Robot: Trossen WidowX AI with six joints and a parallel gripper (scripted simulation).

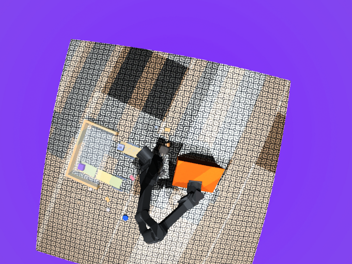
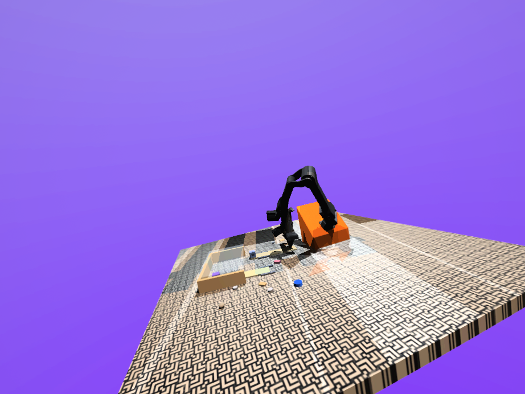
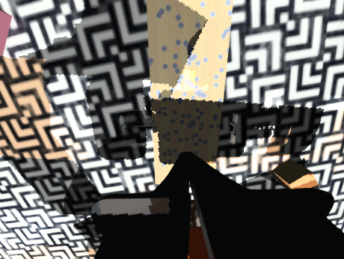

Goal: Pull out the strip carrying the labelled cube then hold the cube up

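The dotted strip lies 90 mm ahead of my gripper tip and 30 mm to the right of it. The rest, counted from my gripper tip: pink block 130 mm ahead, 110 mm to the left; labelled cube 200 mm ahead, 50 mm to the right, 20 mm above; tan cube 50 mm behind, 90 mm to the right.
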